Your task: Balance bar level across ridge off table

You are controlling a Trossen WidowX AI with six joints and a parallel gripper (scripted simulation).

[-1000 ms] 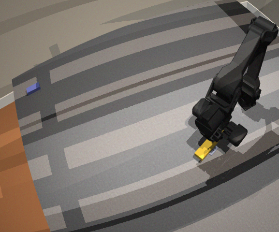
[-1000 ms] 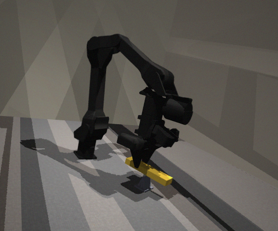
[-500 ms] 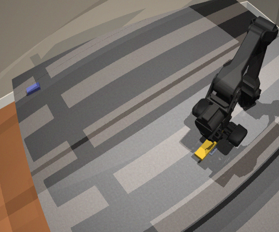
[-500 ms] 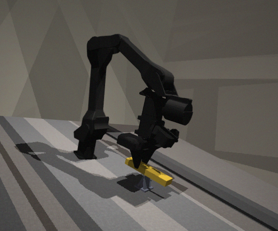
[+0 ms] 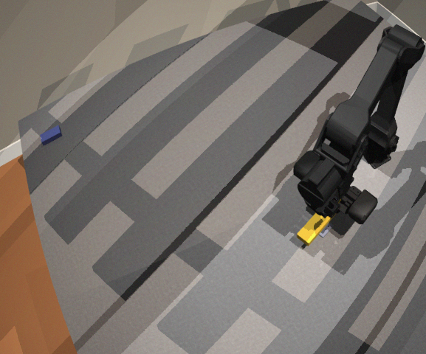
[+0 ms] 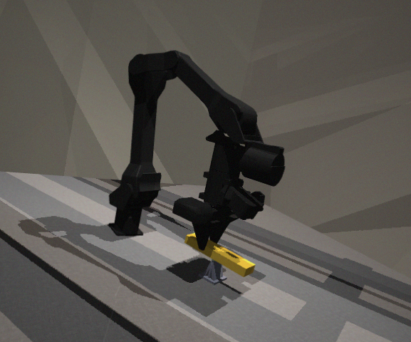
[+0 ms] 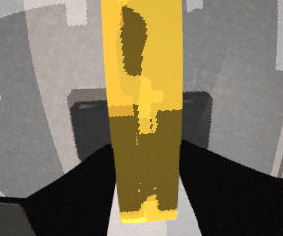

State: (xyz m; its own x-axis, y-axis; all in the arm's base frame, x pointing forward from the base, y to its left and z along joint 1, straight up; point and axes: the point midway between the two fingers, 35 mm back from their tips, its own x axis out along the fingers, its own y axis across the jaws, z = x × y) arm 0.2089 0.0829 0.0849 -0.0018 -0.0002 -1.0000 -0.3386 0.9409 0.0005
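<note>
The yellow bar is 3 cm ahead of my gripper tip and 1 cm to the left of it. Also, from my gripper tip: blue block: 58 cm to the right, 53 cm ahead, 4 cm below.
</note>
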